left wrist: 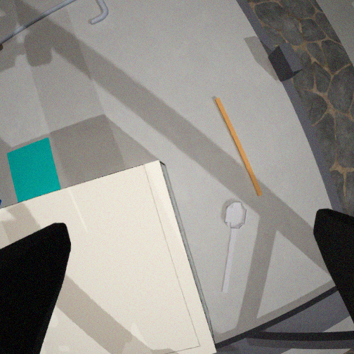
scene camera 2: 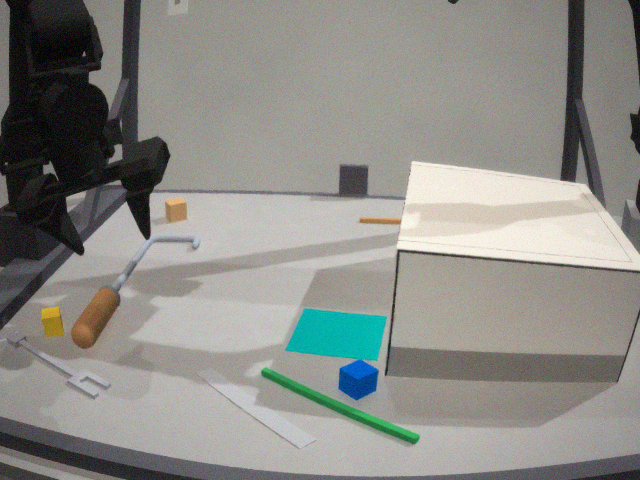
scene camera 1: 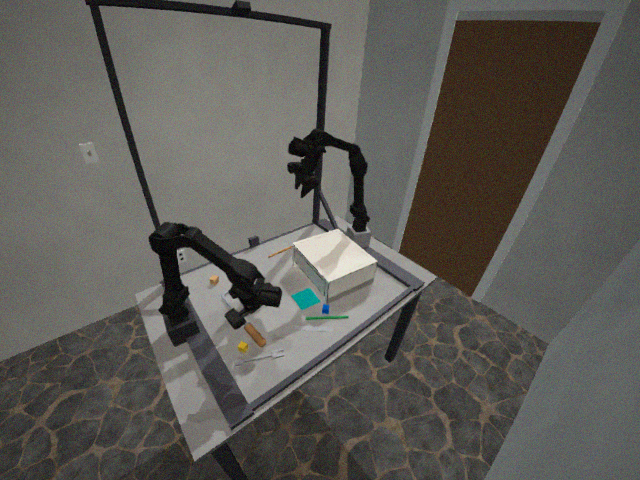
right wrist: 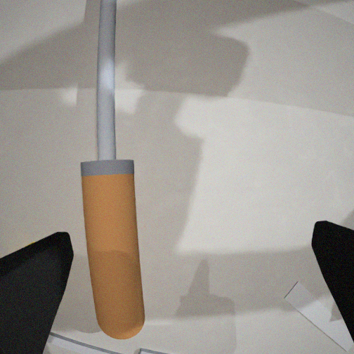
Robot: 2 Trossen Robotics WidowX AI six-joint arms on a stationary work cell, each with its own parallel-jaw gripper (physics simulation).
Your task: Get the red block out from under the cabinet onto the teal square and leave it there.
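Places are measured from the left arm's base along level axes (x back, y right, z up), in centimetres.
Where they show: left gripper, fingertip midpoint: [scene camera 2: 444, 0] [scene camera 1: 298, 193]; right gripper, fingertip midpoint: [scene camera 2: 114, 245] [scene camera 1: 255, 313]; left arm's base, origin of the base link: [scene camera 1: 359, 228]; right arm's base, origin of the base link: [scene camera 1: 178, 317].
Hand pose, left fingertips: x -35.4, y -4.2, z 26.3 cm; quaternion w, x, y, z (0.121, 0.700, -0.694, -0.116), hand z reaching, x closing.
Things, the pixels of their top centre, and the offset from my left fingertips. "*": a spot on its surface instead.
- white cabinet, middle of its top: [scene camera 2: 518, 206] [scene camera 1: 333, 251] dx +13.0, dy -14.4, dz -24.1 cm
- teal square, surface spot: [scene camera 2: 338, 333] [scene camera 1: 305, 298] * dx -3.7, dy -26.6, dz -37.6 cm
- blue block, middle of its top: [scene camera 2: 359, 369] [scene camera 1: 325, 307] dx +2.2, dy -35.7, dz -35.1 cm
- green stick, middle of its top: [scene camera 2: 336, 403] [scene camera 1: 327, 317] dx +1.6, dy -39.4, dz -36.9 cm
- white strip, middle of its top: [scene camera 2: 251, 405] [scene camera 1: 313, 328] dx -5.3, dy -42.6, dz -37.5 cm
- yellow block, middle of its top: [scene camera 2: 50, 312] [scene camera 1: 242, 345] dx -32.5, dy -44.1, dz -35.1 cm
- grey fork, middle of its top: [scene camera 2: 51, 358] [scene camera 1: 260, 356] dx -27.2, dy -49.3, dz -36.8 cm
- orange block, middle of its top: [scene camera 2: 175, 201] dx -41.6, dy -5.8, dz -34.6 cm
The red block does not show in any view. The white cabinet [scene camera 1: 336, 255] [scene camera 2: 511, 310] [left wrist: 120, 250] stands on the table, right of the teal square [scene camera 1: 306, 298] [scene camera 2: 338, 333] [left wrist: 34, 170], which is bare. A hook tool with an orange-brown handle [scene camera 1: 254, 334] [scene camera 2: 96, 316] [right wrist: 112, 240] and a grey bent rod lies left of the square. My right gripper [scene camera 2: 114, 245] [right wrist: 194, 241] is open and empty above the tool; in the right wrist view the handle lies below, between the fingertips and nearer the left one. My left gripper [scene camera 1: 300, 192] [left wrist: 194, 230] is open and empty, high above the cabinet's back side.
A blue block [scene camera 1: 325, 308] [scene camera 2: 358, 379] and green stick [scene camera 1: 326, 317] [scene camera 2: 338, 405] lie in front of the square, near a white strip [scene camera 2: 255, 408]. A yellow block [scene camera 2: 52, 321] and grey fork [scene camera 2: 51, 360] lie front left. An orange block [scene camera 2: 175, 210], orange stick [left wrist: 237, 145] and white spoon [left wrist: 234, 215] lie farther back.
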